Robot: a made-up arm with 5 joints.
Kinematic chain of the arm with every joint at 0, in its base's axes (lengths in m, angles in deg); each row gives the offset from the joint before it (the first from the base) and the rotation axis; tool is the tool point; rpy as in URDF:
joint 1: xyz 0.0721 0 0.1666 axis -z
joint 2: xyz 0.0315 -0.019 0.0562 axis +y
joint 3: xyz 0.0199 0 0.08 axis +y
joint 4: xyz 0.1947 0 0.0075 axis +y
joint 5: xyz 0.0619 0.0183 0 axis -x
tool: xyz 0 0 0 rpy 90 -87.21 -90
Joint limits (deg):
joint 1: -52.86..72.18
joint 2: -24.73..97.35
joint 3: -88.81..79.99
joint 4: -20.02..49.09
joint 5: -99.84..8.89
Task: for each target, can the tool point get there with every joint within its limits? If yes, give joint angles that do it. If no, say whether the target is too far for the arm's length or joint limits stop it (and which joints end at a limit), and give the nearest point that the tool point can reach.
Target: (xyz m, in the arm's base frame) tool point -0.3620 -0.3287 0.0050
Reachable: no: too far | nearest point -0.0383 -0.0836 0.1218 | short by 0.423 m
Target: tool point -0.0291 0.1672 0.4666
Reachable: no: joint limits stop it (at a limit: joint 2, joint 3, joint 4) | nearest point 0.0145 0.0951 0.5241 | short by 0.102 m
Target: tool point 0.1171 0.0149 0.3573
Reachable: no: joint limits stop it (at a limit: joint 2, joint 4) | nearest point 0.2017 0.0429 0.5097 | short by 0.177 m
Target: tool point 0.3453 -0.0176 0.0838
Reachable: yes | joints 3.54 40.86 5.29 9.83 -17.87
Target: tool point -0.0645 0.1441 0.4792
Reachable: no: joint limits stop it (at a limit: joint 2, joint 3, joint 4) | nearest point -0.0044 0.0807 0.5241 | short by 0.098 m
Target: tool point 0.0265 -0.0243 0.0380
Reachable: yes | joints -27.26 71.02 56.72 19.55 -12.66
